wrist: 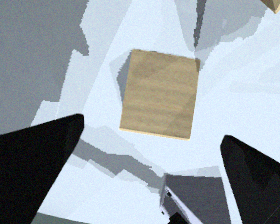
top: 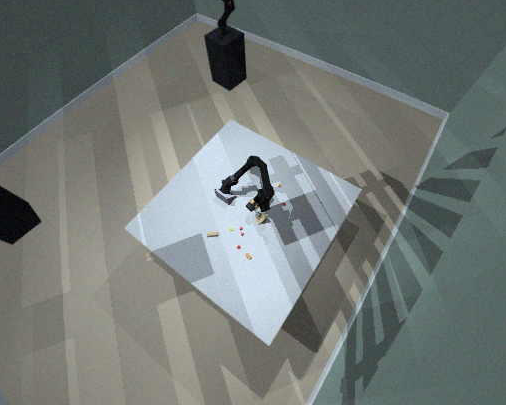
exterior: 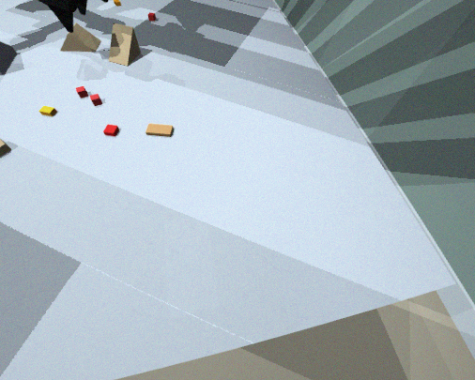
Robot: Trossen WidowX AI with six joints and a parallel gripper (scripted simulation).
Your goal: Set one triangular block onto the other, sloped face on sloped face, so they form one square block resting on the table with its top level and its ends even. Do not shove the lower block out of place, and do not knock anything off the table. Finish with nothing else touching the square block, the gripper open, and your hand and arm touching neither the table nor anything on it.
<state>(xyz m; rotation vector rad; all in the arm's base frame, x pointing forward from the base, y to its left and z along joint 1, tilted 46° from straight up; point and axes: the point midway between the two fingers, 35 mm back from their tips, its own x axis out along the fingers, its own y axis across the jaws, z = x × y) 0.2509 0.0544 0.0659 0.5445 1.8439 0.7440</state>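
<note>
Now: the wooden triangular block 2 cm behind my gripper tip and 3 cm below it. From my gripper tip the other things lie so: pale bar 8 cm behind, 37 cm to the right, 5 cm below; then flat tan piece 22 cm ahead, 32 cm to the right, 5 cm below.
</note>
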